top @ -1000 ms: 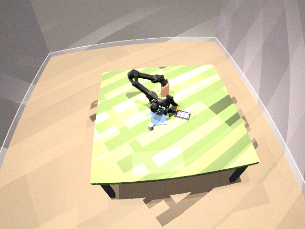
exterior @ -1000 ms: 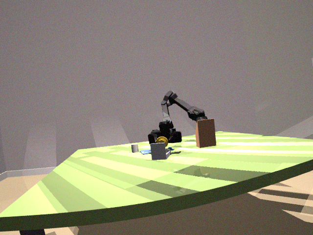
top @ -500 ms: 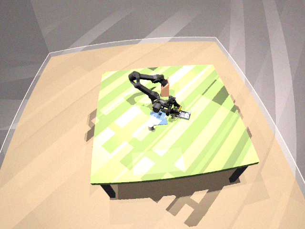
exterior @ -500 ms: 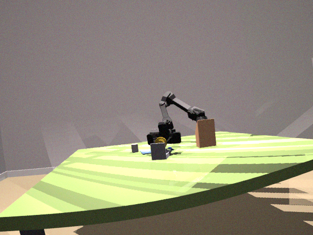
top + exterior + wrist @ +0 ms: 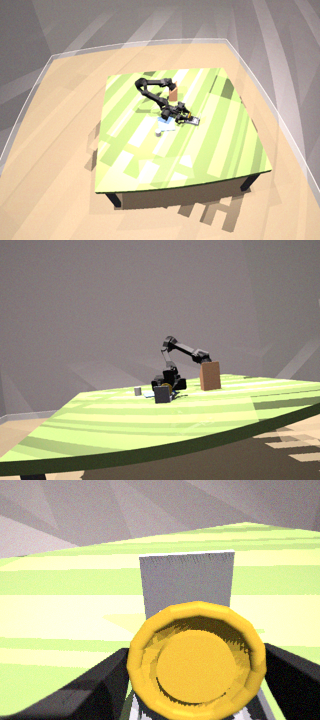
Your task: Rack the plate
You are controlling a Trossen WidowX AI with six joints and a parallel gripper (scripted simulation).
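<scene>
The yellow plate is 1 cm to the right of my gripper tip. From my gripper tip the other things lie so: blue spoon 19 cm to the right, 10 cm behind, 5 cm below; light blue mat 20 cm to the right, 5 cm below, 1 cm ahead; dish rack 3 cm below, 2 cm to the left, 1 cm ahead.
</scene>
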